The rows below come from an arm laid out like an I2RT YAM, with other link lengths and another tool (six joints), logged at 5 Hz.
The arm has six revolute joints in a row. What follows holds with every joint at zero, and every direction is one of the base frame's. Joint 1 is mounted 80.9 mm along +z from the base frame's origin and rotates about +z. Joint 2 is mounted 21.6 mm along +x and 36.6 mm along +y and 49.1 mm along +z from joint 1 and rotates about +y. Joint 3 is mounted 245.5 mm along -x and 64 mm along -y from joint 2 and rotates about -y. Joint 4 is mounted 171.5 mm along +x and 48.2 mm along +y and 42 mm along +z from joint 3 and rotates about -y. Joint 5 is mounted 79.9 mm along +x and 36.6 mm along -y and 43.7 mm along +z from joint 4 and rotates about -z. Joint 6 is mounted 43.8 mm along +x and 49.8 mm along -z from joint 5 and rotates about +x. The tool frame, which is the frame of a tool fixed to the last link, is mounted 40 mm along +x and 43 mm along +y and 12 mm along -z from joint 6; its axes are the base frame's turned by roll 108, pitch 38.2 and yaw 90 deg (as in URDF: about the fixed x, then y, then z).
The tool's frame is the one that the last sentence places.
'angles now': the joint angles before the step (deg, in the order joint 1, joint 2, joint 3, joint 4, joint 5, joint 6). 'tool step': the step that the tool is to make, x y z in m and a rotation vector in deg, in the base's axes. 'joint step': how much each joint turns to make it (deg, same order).
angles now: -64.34 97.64 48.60 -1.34 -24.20 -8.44
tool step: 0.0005 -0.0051 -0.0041 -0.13 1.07 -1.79
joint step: 0.01 1.05 0.24 0.78 1.94 0.80
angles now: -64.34 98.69 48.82 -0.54 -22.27 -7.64
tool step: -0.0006 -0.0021 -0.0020 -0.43 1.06 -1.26
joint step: 0.08 0.12 -0.10 0.27 1.73 0.32
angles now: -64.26 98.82 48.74 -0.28 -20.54 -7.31
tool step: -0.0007 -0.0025 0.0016 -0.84 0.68 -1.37
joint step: 0.00 -0.49 0.19 -0.07 1.63 0.45
